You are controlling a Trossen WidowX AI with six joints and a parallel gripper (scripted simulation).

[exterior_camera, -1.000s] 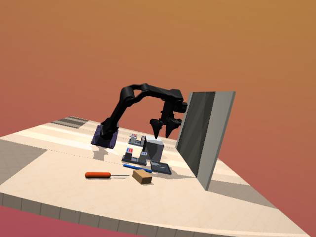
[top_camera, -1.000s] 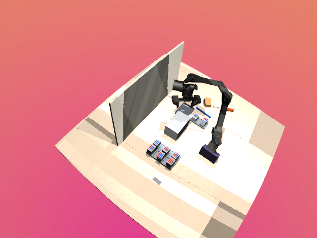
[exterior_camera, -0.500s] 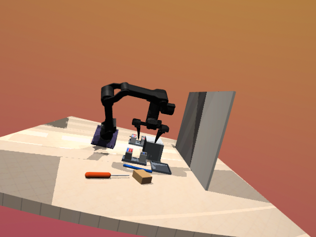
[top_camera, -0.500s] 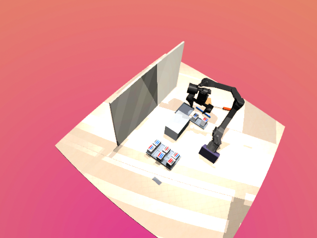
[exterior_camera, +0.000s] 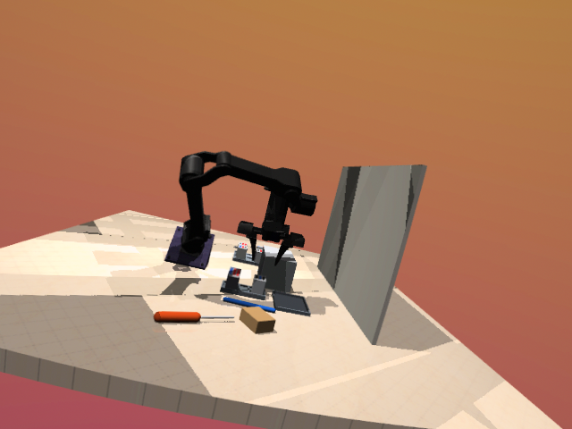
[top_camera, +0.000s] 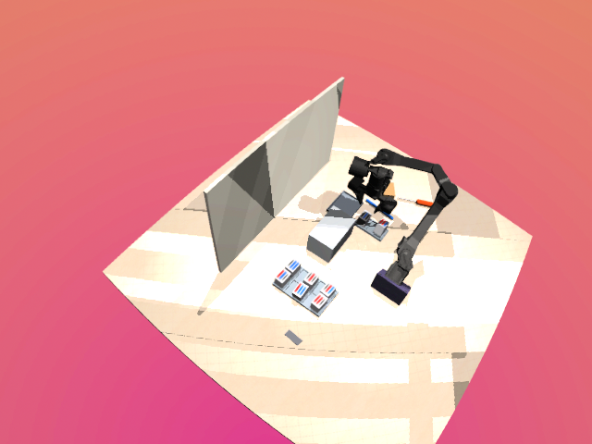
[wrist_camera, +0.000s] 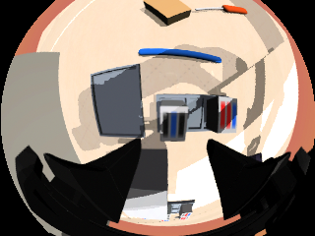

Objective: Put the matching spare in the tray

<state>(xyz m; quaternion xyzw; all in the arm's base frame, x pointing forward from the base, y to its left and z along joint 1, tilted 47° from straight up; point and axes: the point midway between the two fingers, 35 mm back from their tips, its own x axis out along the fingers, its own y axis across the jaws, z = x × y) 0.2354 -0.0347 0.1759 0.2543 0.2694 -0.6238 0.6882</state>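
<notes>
Now: gripper tip 90 mm above the grey rack and 40 mm past it. Round my gripper tip: flat grey tray (100 mm ahead, 90 mm below, 10 mm to the right); mounted unit (170 mm to the left, 50 mm below, 40 mm ahead); blue pen (100 mm to the right, 90 mm below, 10 mm behind).
</notes>
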